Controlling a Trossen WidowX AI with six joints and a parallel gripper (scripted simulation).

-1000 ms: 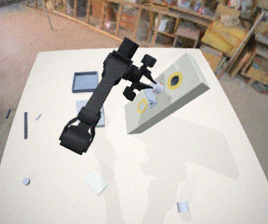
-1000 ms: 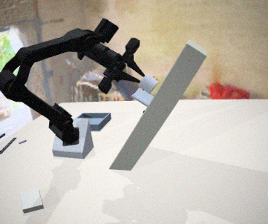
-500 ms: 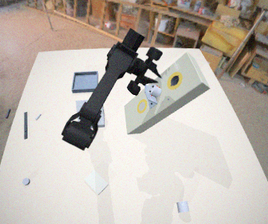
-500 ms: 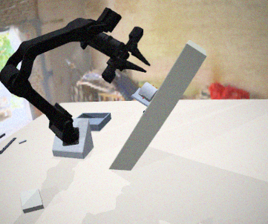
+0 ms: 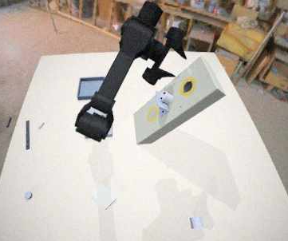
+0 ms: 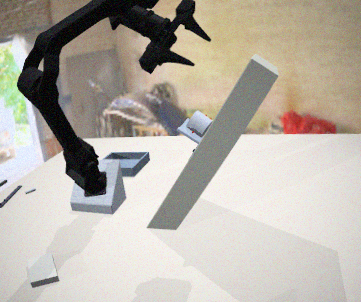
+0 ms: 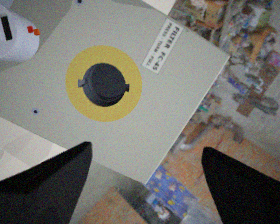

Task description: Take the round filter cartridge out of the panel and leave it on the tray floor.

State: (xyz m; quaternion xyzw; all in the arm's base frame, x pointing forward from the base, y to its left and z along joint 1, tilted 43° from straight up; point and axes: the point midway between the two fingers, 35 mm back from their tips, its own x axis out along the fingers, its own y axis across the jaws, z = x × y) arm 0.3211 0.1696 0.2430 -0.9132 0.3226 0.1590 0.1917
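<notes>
Right now the round filter cartridge is 16 cm below my gripper tip, 3 cm behind it and 1 cm to the left of it. The rest, counted from my gripper tip: small disc 65 cm behind, 37 cm below, 20 cm to the right; pale square 37 cm below, 34 cm behind, 27 cm to the right; tray 36 cm below, 33 cm to the left, 33 cm behind.
</notes>
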